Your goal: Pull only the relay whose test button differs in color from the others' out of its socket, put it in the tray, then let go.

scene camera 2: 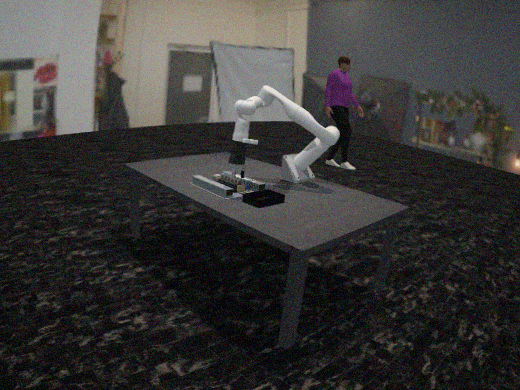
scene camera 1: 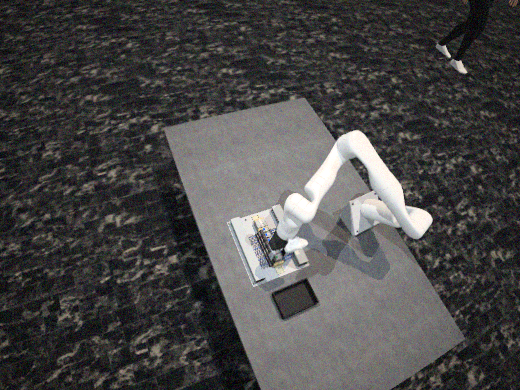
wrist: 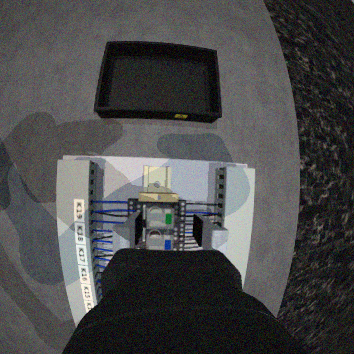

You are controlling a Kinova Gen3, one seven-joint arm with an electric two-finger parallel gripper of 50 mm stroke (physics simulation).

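Frame: origin at the arm's base, x ahead, y left, z up, level; metres.
Seen in the pictures: gripper, fingertip midpoint: [scene camera 2: 237, 177] [scene camera 1: 276, 255] [wrist: 167, 223]; arm's base, origin of the base link: [scene camera 2: 299, 163] [scene camera 1: 368, 208].
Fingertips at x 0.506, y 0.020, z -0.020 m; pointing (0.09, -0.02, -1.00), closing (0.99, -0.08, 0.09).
Offsets run from my fingertips to a thing's top centre. "spot": to the spot under its first point.
A relay with a green test button @[dx -0.006, dy +0.005, dz -0.003 m] [wrist: 168, 219] sits in the end socket of the row, nearest the tray. The relay beside it has a blue test button @[dx +0.000, dy -0.023, dz -0.003 m] [wrist: 168, 244]. My gripper [wrist: 167, 223] is open, with its fingers on either side of the row; the left finger stands level with the green-button relay and the blue-button one. Nothing is between the fingers. The rest of the row is hidden beneath the gripper in the wrist view. The black tray @[dx +0.001, dy +0.183, dz -0.037 m] [scene camera 1: 295, 300] [scene camera 2: 263, 199] [wrist: 160, 116] is empty, beyond the end of the panel.
Light grey wire ducts @[spot: dx -0.102, dy +0.040, dz -0.029 m] [wrist: 74, 185] @[dx +0.089, dy -0.094, dz -0.029 m] [wrist: 240, 200] [scene camera 2: 212, 185] run along both sides of the relay row. Blue and black wires run from the ducts to the sockets. A beige end stop @[dx -0.005, dy +0.023, dz -0.032 m] [wrist: 158, 197] closes the row. A person [scene camera 2: 340, 95] stands on the floor behind the table.
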